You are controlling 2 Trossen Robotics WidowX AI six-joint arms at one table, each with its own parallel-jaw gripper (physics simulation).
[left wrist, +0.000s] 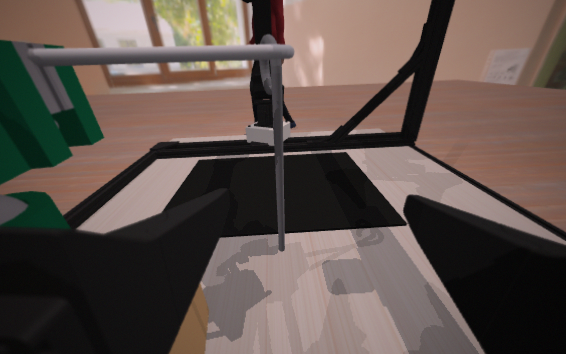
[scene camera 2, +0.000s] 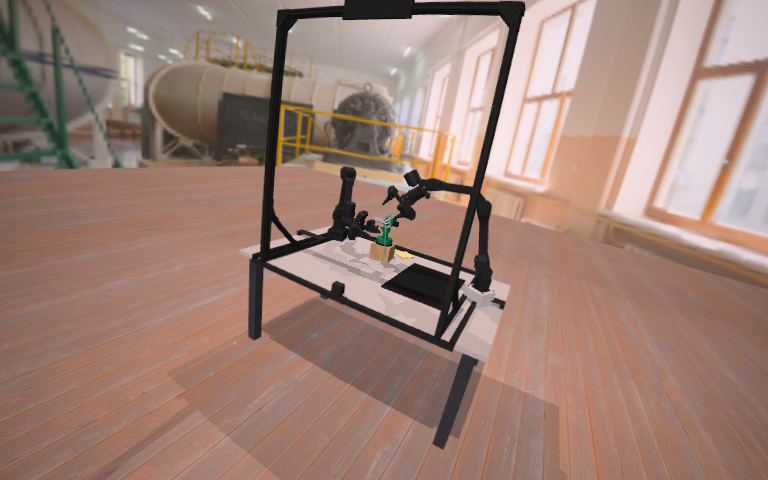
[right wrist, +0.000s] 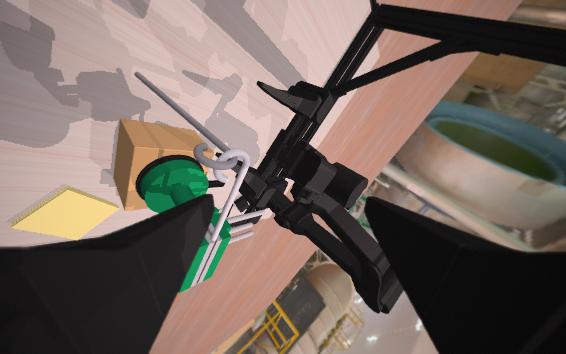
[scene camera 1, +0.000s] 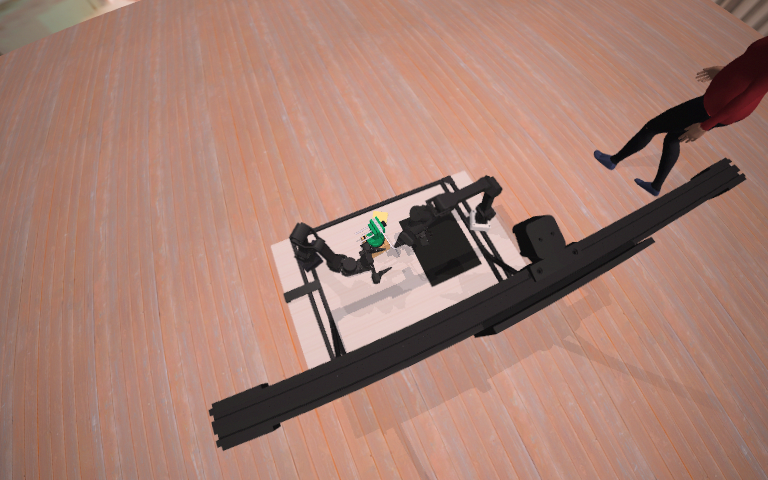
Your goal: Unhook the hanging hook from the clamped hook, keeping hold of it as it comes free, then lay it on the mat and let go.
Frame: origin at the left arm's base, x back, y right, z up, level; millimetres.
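Seen in the pictures: left gripper, fingertip midpoint: (left wrist: 315, 199) (scene camera 2: 375, 234) (right wrist: 237, 120) (scene camera 1: 389, 258); right gripper, fingertip midpoint: (scene camera 2: 388, 211) (right wrist: 290, 202) (scene camera 1: 398, 242); left arm's base, origin of the base link: (scene camera 2: 338, 228) (right wrist: 273, 197) (scene camera 1: 307, 257); right arm's base, origin of the base link: (left wrist: 268, 124) (scene camera 2: 480, 288) (scene camera 1: 481, 218).
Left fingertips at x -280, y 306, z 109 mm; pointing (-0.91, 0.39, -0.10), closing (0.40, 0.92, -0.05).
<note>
Offsets run from my left fingertips to a thing's top centre. "spot": to the spot under its first point. Level surfaces: height alone.
The dark grey hanging hook @[dz +75, dx -66, dy +0 mm] (left wrist: 279, 165) (right wrist: 175, 107) hangs with its curl looped through the light grey clamped hook @[spot: dz +66, dx -34, dy -55 mm] (left wrist: 165, 54) (right wrist: 231, 202). The clamped hook sits in the green vise @[dz +74, dx -20, dy -143 mm] (scene camera 1: 374, 230) (scene camera 2: 385, 237) (left wrist: 25, 125) (right wrist: 172, 182). My left gripper (left wrist: 315, 199) (right wrist: 237, 120) is open and empty; the hanging shaft shows between its fingers in the left wrist view but stands beyond the tips, apart from them. My right gripper (scene camera 2: 388, 213) is open and empty, above the vise and hooks. The black mat @[dz -164 mm] (scene camera 1: 453, 249) (scene camera 2: 419, 285) (left wrist: 320, 195) lies beyond the hooks from the left gripper.
The vise stands on a wooden block @[dz -84, dx -34, dy -141 mm] (scene camera 2: 381, 253) (right wrist: 125, 175). A yellow pad @[dz -157, dx -153, dy -246 mm] (scene camera 2: 404, 255) (right wrist: 67, 212) lies beside the block. Several light prongs @[spot: dz +43, dx +24, dy -149 mm] (right wrist: 245, 227) stick out from the vise. A black frame (scene camera 2: 270, 124) surrounds the table.
</note>
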